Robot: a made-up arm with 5 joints.
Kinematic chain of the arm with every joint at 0, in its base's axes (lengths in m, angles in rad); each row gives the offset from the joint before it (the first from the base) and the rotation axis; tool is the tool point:
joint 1: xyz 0 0 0.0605 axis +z
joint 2: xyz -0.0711 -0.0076 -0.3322 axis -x
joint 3: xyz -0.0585 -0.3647 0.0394 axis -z
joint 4: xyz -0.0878 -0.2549 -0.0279 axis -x
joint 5: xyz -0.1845 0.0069 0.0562 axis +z
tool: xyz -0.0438 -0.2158 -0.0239
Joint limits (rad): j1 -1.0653..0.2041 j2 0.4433..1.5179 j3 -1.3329..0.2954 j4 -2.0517..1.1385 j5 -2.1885..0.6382
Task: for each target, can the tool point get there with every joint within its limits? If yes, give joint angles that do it. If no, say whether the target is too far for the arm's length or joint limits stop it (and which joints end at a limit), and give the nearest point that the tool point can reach.
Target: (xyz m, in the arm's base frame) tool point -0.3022 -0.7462 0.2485
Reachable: yes | joints 0.0716 0.5525 -0.6157 0.4840 -1.0669
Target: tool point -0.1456 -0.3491 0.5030
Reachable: yes | joints -0.2835 1.2760 -0.7275 -0.8519 0.2731
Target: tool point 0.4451 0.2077 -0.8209
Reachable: no: joint limits stop it (at a limit: joint 1, joint 2, joint 3, joint 5) | nearest point 0.2677 -0.5945 -0.1631 | short by 1.052 m
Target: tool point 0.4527 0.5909 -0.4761
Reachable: no: joint limits stop it (at a limit: joint 1, joint 2, joint 3, joint 5) | nearest point -0.1930 0.5452 0.0952 | short by 0.863 m
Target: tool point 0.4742 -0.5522 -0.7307
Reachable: no: joint limits stop it (at a limit: joint 1, joint 2, joint 3, joint 5) | nearest point 0.2581 -0.5958 -0.1672 | short by 0.605 m
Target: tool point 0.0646 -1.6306 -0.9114
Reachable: no: too far | nearest point -0.0347 -0.8404 -0.1004 | short by 1.137 m
